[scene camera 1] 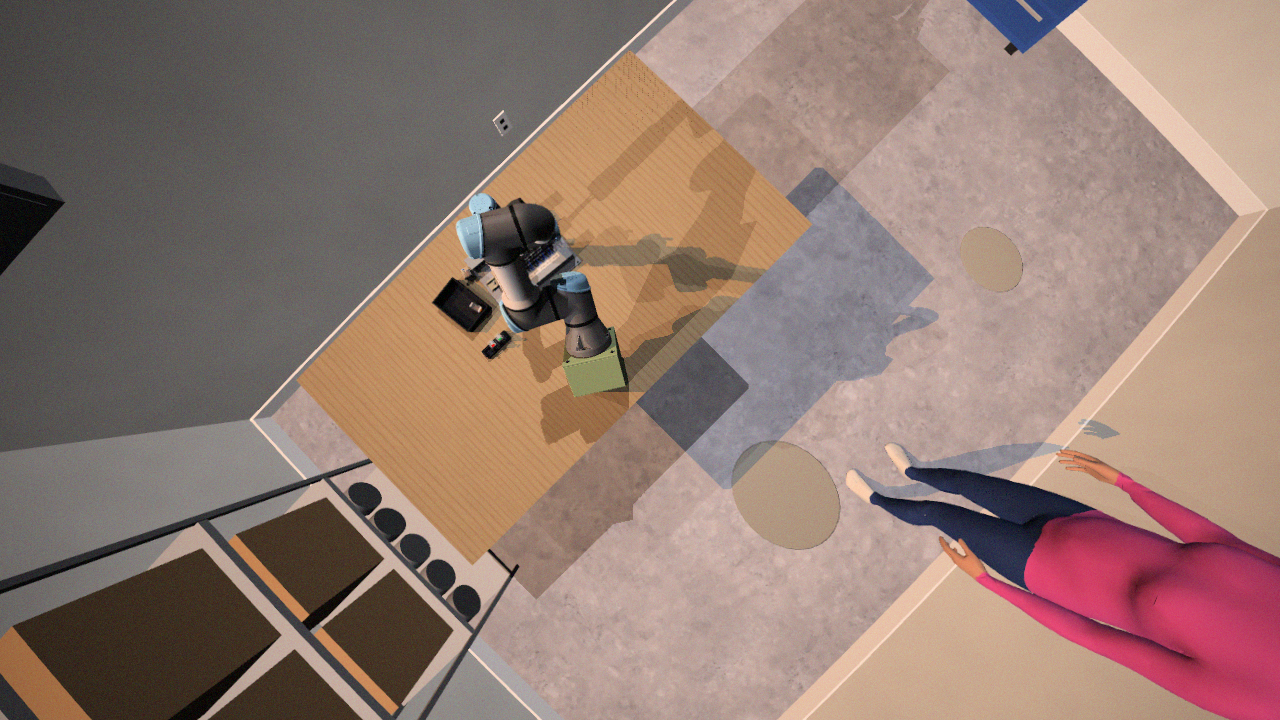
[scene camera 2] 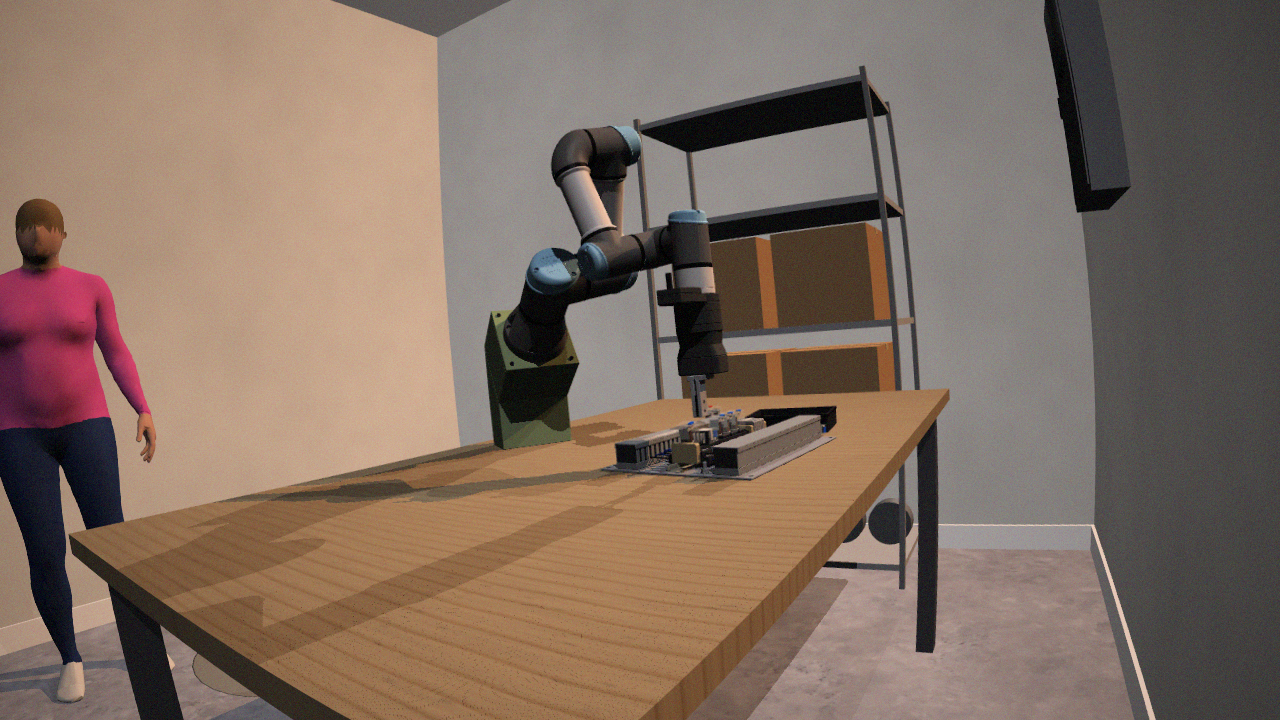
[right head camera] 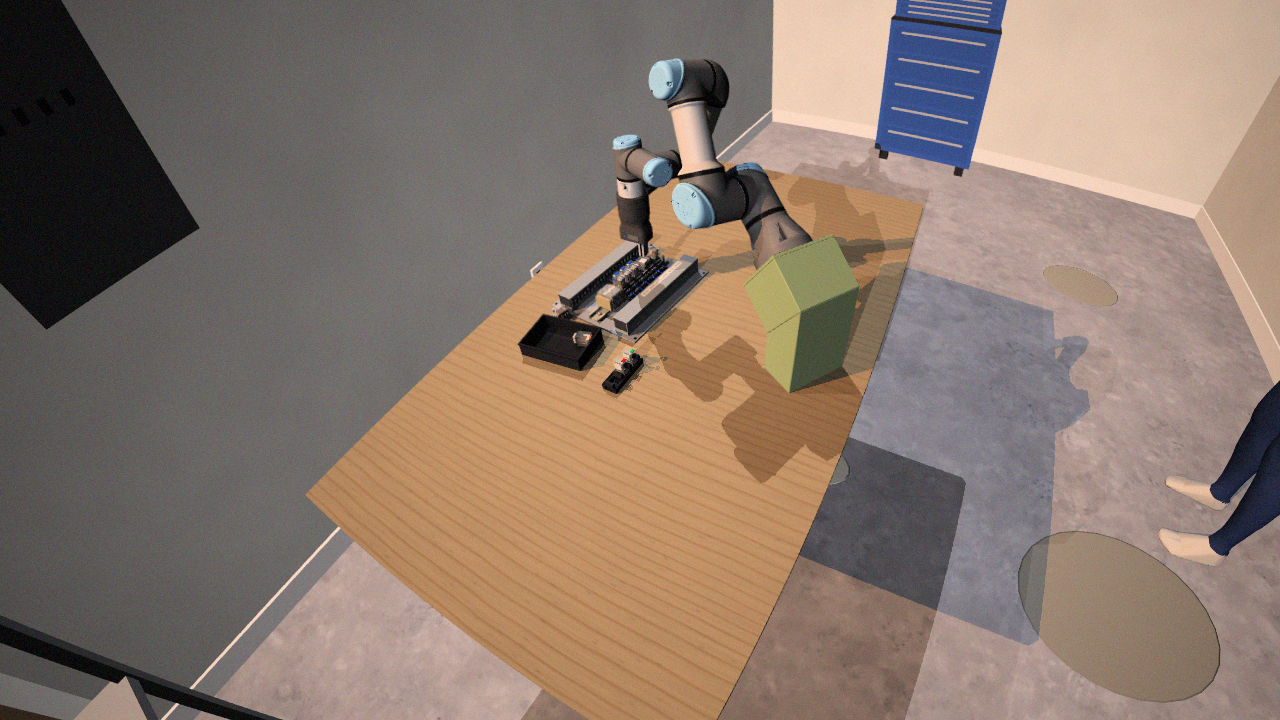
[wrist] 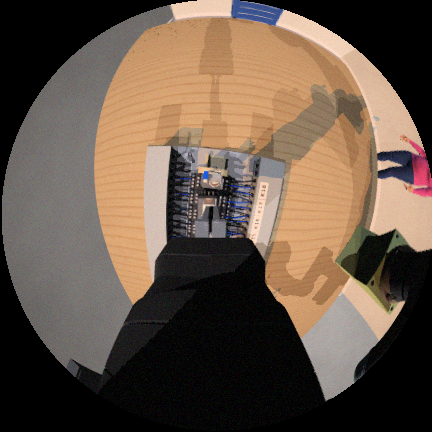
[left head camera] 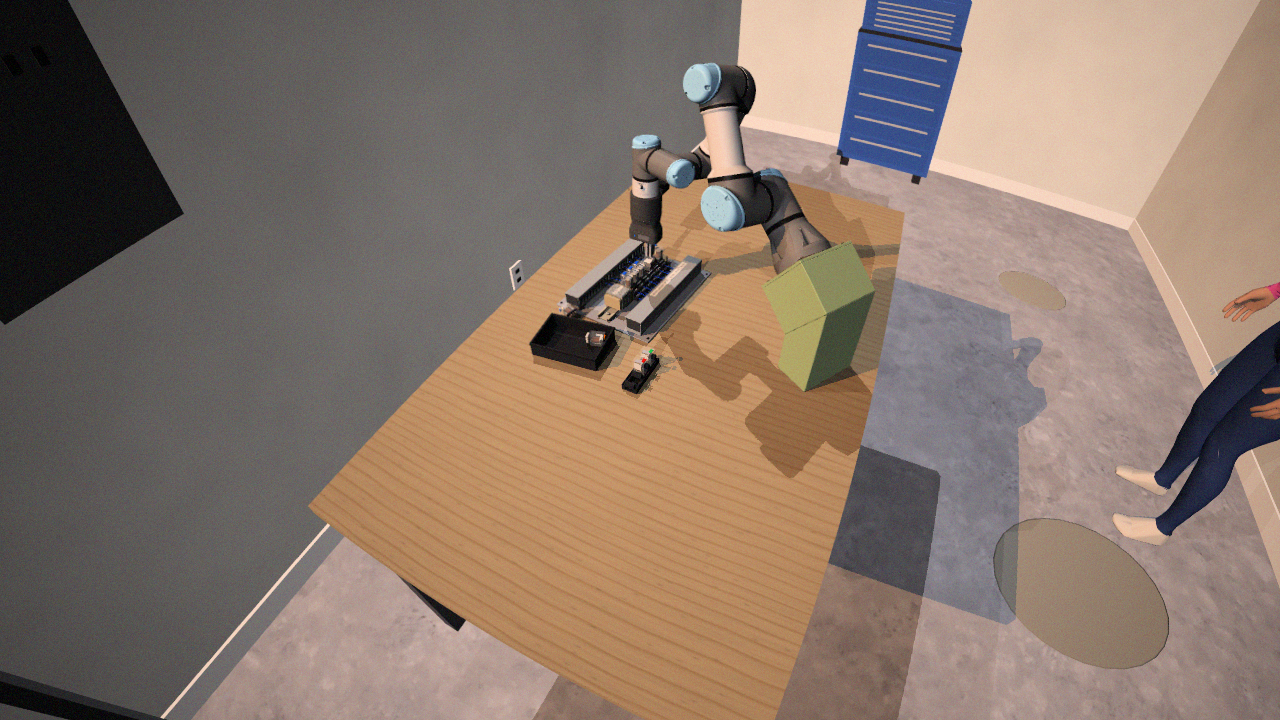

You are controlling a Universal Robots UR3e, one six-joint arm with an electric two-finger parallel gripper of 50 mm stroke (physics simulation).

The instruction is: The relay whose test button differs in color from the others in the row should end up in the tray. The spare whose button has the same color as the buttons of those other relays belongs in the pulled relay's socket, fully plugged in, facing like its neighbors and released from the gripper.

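Frame: origin at the arm's base, x back, y right, z up, level; centimetres.
Seen in the pictures: gripper, between the fingertips: (scene camera 2: 700,416) (right head camera: 643,254) (wrist: 211,213) (left head camera: 649,254); arm's base, origin of its link: (scene camera 1: 589,344) (scene camera 2: 534,336) (right head camera: 786,259) (left head camera: 805,263).
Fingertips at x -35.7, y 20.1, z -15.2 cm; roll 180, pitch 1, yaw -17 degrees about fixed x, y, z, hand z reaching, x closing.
Observation:
Pixels of each thing's top centre, then the offset from my fingertips to it. "spot": a spot on its surface instead.
- relay with a blue button, centre of its top: (wrist: 211,179) (scene camera 2: 688,421) (right head camera: 652,245) (left head camera: 657,246) dy +4.2, dx +1.2, dz -0.1 cm
- black tray, centre of its top: (scene camera 2: 791,411) (left head camera: 572,335) (right head camera: 559,335) (scene camera 1: 459,304) dy -28.8, dx -13.3, dz -3.8 cm
- black spare holder, centre of its top: (left head camera: 640,367) (right head camera: 622,367) (scene camera 1: 494,344) dy -35.4, dx +3.4, dz -5.0 cm
- red-button spare, centre of its top: (left head camera: 640,359) (right head camera: 620,359) (scene camera 2: 713,406) (scene camera 1: 491,343) dy -35.3, dx +3.4, dz -2.4 cm
- green-button spare, a spot on its surface: (left head camera: 651,354) spot: dy -31.1, dx +5.1, dz -5.0 cm
- label strip, a spot on its surface: (wrist: 260,205) spot: dy -1.7, dx +7.5, dz -3.0 cm
My gripper (left head camera: 651,254) (right head camera: 642,251) (scene camera 2: 699,412) (wrist: 211,213) is shut and empty, fingertips low over the relay row. In the wrist view a relay (wrist: 208,201) lies right at the fingertips, its button not visible; whether they touch cannot be told. A relay with a blue button (wrist: 212,179) stands beyond it at the row's end. The other relays are hidden by the gripper there. The black tray (left head camera: 562,358) (right head camera: 549,355) holds one relay (left head camera: 595,338) (right head camera: 581,338). The black spare holder (left head camera: 633,384) (right head camera: 613,385) carries a red-button spare (left head camera: 641,363) and a green-button spare (left head camera: 651,354).
Grey wire ducts (wrist: 158,200) (scene camera 2: 768,445) flank the row on both sides, with wiring between. The right duct bears a label strip (wrist: 260,205). The green robot pedestal (left head camera: 823,322) stands at the table edge. A person (scene camera 2: 53,358) stands beyond the table.

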